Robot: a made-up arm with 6 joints. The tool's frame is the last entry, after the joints. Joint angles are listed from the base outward. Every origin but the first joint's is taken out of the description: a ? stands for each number. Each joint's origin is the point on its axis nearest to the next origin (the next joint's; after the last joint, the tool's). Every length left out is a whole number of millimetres.
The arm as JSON. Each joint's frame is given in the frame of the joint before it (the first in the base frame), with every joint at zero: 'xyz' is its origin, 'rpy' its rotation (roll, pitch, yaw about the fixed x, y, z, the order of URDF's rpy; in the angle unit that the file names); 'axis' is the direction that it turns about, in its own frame. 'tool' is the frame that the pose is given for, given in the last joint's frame.
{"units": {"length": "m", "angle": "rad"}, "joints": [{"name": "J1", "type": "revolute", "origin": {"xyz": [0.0, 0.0, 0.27], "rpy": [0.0, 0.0, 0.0]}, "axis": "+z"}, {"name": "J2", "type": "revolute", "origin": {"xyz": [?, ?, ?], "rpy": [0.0, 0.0, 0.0]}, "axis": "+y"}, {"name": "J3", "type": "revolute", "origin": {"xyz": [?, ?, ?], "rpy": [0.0, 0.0, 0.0]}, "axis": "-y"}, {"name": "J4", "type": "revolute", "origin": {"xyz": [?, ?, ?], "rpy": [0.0, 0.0, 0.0]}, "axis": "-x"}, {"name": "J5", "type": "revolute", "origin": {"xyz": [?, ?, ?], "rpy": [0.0, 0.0, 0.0]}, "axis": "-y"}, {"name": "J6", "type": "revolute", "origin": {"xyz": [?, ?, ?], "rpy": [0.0, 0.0, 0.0]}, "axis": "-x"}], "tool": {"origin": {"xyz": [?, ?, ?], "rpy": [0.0, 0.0, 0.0]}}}
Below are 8 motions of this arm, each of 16 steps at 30 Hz.
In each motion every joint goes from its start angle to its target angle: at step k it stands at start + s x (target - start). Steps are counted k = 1, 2, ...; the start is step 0. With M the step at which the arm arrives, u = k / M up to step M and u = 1 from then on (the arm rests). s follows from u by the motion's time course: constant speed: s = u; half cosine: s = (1 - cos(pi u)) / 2; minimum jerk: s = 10 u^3 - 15 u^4 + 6 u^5.
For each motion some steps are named. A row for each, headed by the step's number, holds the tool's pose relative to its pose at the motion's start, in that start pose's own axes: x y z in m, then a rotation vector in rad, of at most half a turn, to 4 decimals.
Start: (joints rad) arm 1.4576 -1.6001 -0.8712 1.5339 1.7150 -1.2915
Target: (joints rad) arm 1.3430 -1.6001 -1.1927 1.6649 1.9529 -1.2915
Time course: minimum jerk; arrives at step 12
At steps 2, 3, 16:
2: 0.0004 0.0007 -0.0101 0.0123 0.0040 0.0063
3: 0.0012 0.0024 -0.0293 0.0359 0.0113 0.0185
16: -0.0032 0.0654 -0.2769 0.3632 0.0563 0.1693

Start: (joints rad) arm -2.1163 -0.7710 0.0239 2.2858 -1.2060 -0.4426
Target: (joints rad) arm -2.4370 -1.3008 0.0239 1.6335 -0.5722 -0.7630
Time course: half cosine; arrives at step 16
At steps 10, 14, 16:
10: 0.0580 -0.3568 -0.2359 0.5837 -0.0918 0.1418
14: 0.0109 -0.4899 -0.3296 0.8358 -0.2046 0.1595
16: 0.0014 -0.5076 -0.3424 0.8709 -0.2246 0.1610

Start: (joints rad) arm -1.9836 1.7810 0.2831 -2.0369 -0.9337 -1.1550
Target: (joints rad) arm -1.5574 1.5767 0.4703 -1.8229 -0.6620 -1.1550
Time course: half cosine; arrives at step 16
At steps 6, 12, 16:
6: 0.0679 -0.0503 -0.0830 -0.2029 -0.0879 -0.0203
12: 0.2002 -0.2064 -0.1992 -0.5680 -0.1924 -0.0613
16: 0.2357 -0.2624 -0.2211 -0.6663 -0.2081 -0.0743

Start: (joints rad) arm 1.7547 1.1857 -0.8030 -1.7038 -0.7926 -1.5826
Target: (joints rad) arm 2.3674 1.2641 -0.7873 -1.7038 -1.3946 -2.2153
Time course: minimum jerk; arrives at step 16
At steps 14, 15, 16:
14: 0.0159 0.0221 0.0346 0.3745 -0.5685 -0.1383
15: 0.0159 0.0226 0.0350 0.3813 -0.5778 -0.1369
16: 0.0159 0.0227 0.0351 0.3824 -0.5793 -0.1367

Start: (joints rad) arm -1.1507 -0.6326 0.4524 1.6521 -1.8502 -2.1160
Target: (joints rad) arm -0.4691 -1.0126 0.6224 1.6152 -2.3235 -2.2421
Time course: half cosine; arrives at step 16
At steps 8, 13, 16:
8: 0.2111 0.0161 0.2666 0.1888 0.2797 -0.3443
13: 0.5141 -0.0129 0.3662 0.2375 0.4991 -0.7016
16: 0.5836 -0.0248 0.3684 0.2339 0.5404 -0.7796

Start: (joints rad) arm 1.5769 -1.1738 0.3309 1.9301 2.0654 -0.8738
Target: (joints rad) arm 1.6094 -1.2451 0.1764 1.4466 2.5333 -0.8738
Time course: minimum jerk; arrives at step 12
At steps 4, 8, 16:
4: -0.0136 0.0193 -0.0018 -0.0419 -0.1443 0.0147
8: -0.0479 0.0795 -0.0159 -0.2068 -0.5186 0.0589
16: -0.0584 0.1037 -0.0243 -0.2839 -0.6426 0.0756

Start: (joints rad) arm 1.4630 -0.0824 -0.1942 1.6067 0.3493 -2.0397
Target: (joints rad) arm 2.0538 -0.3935 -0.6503 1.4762 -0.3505 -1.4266
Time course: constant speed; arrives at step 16
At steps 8, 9, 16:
8: -0.0310 0.1695 -0.1800 -0.2733 0.0451 -0.0752
9: -0.0396 0.1873 -0.2026 -0.3105 0.0543 -0.0848
16: -0.1215 0.2866 -0.3579 -0.5932 0.1359 -0.1474

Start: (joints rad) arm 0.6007 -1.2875 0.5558 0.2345 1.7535 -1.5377
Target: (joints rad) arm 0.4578 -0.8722 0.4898 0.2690 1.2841 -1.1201
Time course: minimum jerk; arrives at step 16
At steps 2, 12, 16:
2: -0.0082 -0.0022 -0.0039 -0.0039 0.0028 -0.0148
12: -0.4777 -0.0166 -0.1651 -0.2397 0.3453 -0.7804
16: -0.5332 -0.0050 -0.1760 -0.2676 0.4082 -0.8617

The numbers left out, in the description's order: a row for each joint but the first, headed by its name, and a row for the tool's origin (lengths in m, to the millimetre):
J2: 0.0 0.0 0.0
J3: 0.0 0.0 0.596
J4: 0.865 0.0 0.0
J5: 0.0 -0.182 0.0
J6: 0.0 0.0 0.0
tool: 0.0 0.0 0.0

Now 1 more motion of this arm.
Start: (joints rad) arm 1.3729 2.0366 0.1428 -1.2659 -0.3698 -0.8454
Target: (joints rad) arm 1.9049 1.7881 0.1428 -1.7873 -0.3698 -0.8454
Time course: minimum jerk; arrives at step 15
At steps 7, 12, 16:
7: -0.0260 0.0228 -0.1303 -0.0310 0.0130 0.1198
12: -0.0299 -0.0132 -0.3002 -0.0825 0.0767 0.2216
16: -0.0286 -0.0221 -0.3198 -0.0891 0.0867 0.2300

